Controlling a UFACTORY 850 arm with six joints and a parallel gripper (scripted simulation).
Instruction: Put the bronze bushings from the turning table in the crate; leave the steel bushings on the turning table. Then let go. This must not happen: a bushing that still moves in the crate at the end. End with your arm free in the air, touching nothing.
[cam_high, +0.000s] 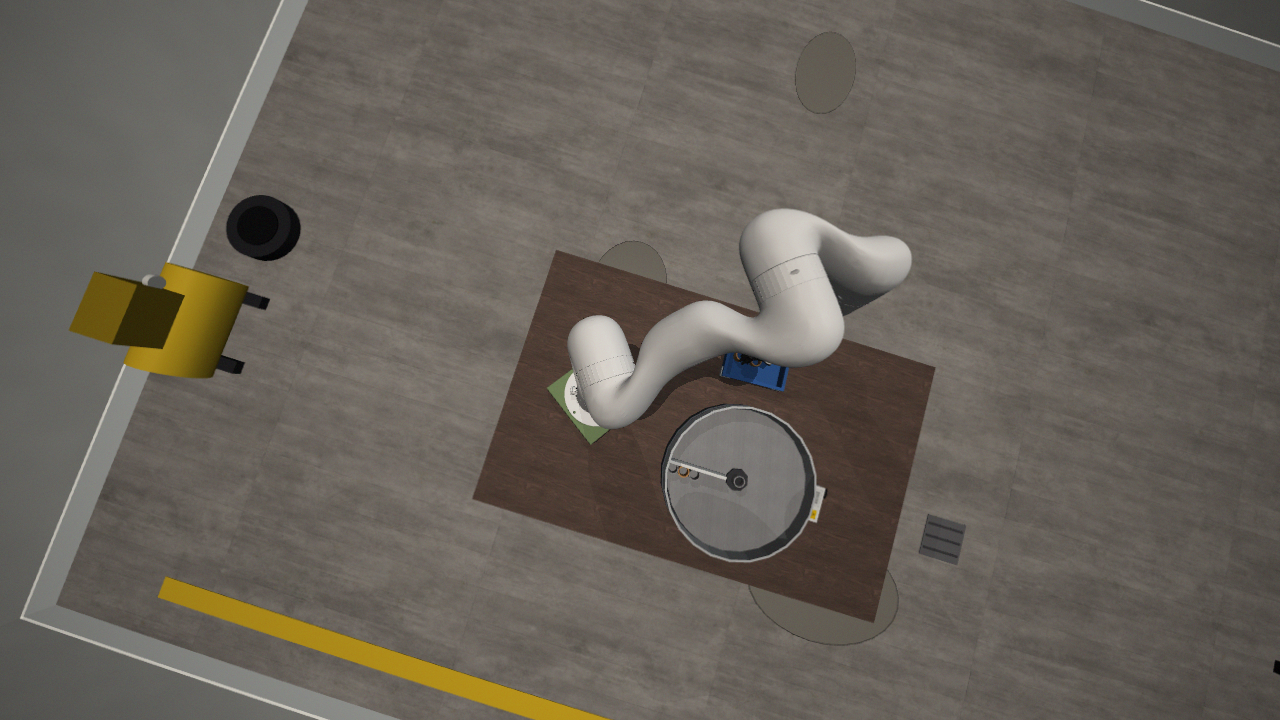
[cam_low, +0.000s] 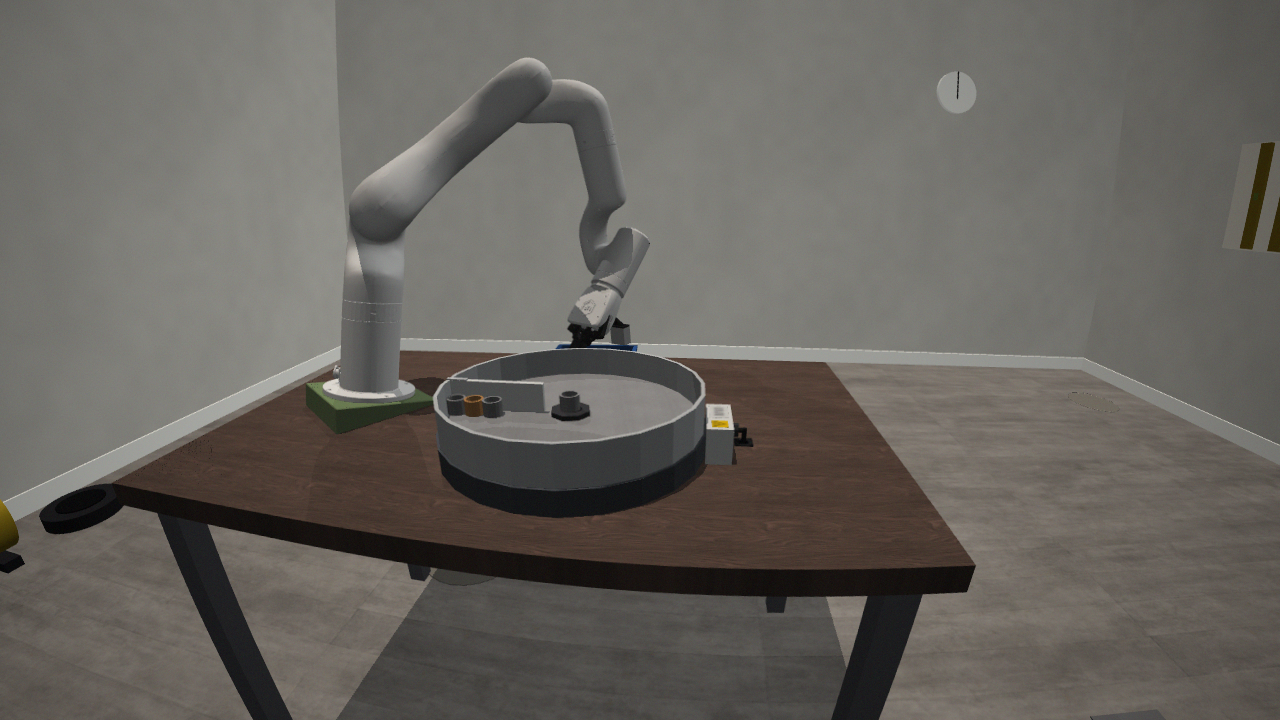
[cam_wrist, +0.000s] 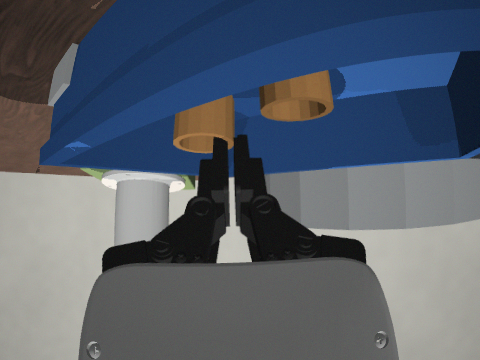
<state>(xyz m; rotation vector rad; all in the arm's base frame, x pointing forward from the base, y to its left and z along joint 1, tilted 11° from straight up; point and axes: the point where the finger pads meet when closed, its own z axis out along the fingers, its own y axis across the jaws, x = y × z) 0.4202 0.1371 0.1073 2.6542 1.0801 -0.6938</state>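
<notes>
The blue crate lies 4 cm ahead of my hand and 3 cm below it. From my hand the other things lie so: grey turning table 35 cm to the right, 1 cm below.
</notes>
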